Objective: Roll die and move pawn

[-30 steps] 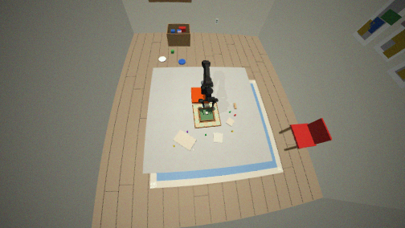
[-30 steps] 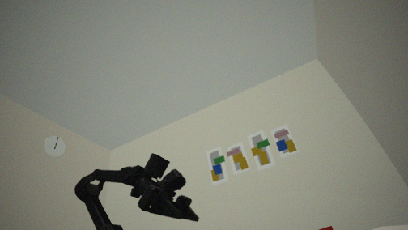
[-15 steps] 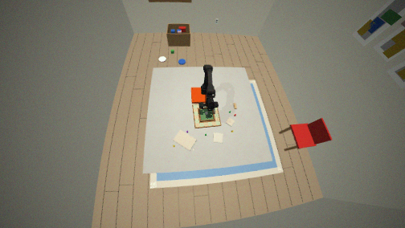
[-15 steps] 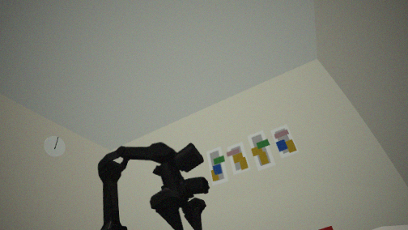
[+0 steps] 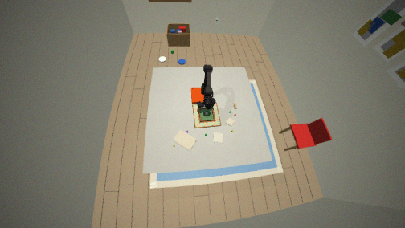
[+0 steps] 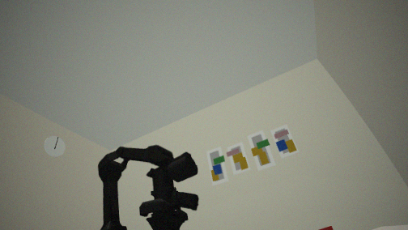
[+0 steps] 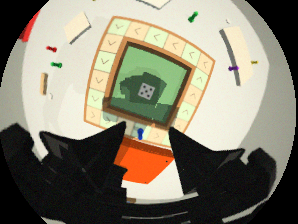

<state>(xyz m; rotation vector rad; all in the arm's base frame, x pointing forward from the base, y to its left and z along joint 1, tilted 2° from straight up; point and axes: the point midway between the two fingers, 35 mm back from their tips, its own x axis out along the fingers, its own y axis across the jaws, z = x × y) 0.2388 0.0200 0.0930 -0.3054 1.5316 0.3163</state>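
The blue pawn lies 6 cm behind my gripper tip, 2 cm to the right of it and 7 cm below it. From my gripper tip the other things lie so: die: 4 cm ahead, 2 cm to the left, 7 cm below; green dice tray: 5 cm ahead, 2 cm to the left, 9 cm below.
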